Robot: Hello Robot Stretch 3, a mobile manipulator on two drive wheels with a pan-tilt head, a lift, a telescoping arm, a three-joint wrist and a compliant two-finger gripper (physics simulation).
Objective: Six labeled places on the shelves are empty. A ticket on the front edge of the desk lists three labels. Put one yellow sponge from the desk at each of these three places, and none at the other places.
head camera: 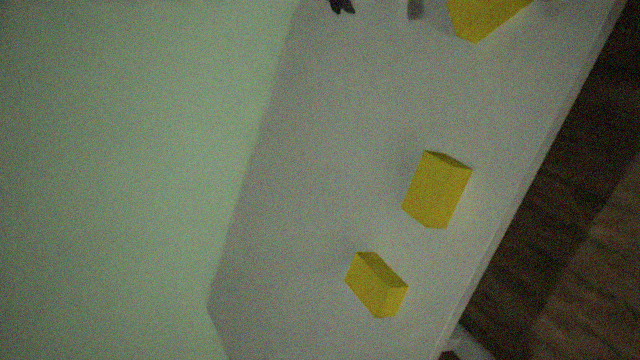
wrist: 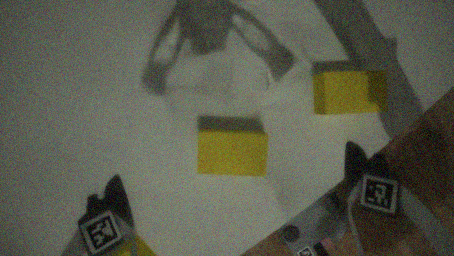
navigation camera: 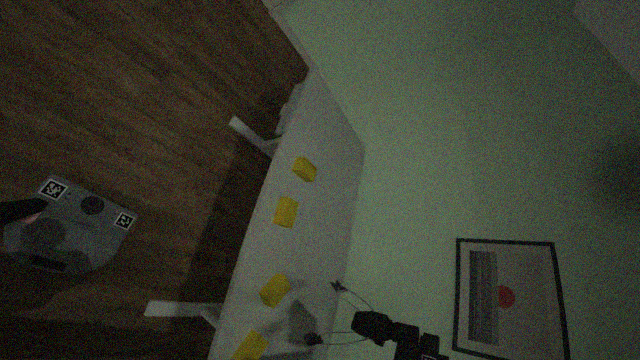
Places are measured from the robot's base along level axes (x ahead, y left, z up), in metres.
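Where they show: gripper, fingertip midpoint: [wrist: 235,178] [navigation camera: 318,308]; robot's base at its link origin: [navigation camera: 92,204].
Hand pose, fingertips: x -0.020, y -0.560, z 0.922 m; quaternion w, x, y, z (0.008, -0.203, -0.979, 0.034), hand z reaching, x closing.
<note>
Each offset is from my fingertips to the top centre of the thing. "spot": to the spot under its first point. Level surfaces: height alone.
My gripper [navigation camera: 326,312] [wrist: 235,178] is open and empty, high above the desk @[0.202 m down] [head camera: 340,125] [navigation camera: 325,130] [wrist: 65,100]. One dark fingertip shows at the top edge in the head view. In the wrist view a yellow sponge @[0.005 m ahead, 0.011 m left, 0.157 m down] [wrist: 232,153] lies between the spread fingers in the picture, on the desk below them. Another sponge @[0.199 m back, 0.031 m left, 0.157 m down] [wrist: 347,92] lies to the upper right, and part of a third @[spot: 0.228 m ahead, 0.069 m left, 0.177 m down] [wrist: 137,248] shows behind the left finger. In the navigation view, sponges @[0.479 m ahead, 0.080 m left, 0.157 m down] [navigation camera: 304,169] @[spot: 0.267 m ahead, 0.114 m left, 0.157 m down] [navigation camera: 286,212] @[spot: 0.008 m ahead, 0.035 m left, 0.157 m down] [navigation camera: 275,290] @[spot: 0.176 m back, 0.053 m left, 0.164 m down] [navigation camera: 251,345] lie along the desk. The ticket and shelf places do not show.
A pale green wall [head camera: 125,150] [navigation camera: 425,175] rises behind the desk, with a framed picture [navigation camera: 527,295] on it. The robot's base [navigation camera: 70,230] [wrist: 315,225] stands on the brown wooden floor @[0.922 m down] [navigation camera: 125,100]. Pale desk legs [navigation camera: 182,308] stick out below the desk's front edge.
</note>
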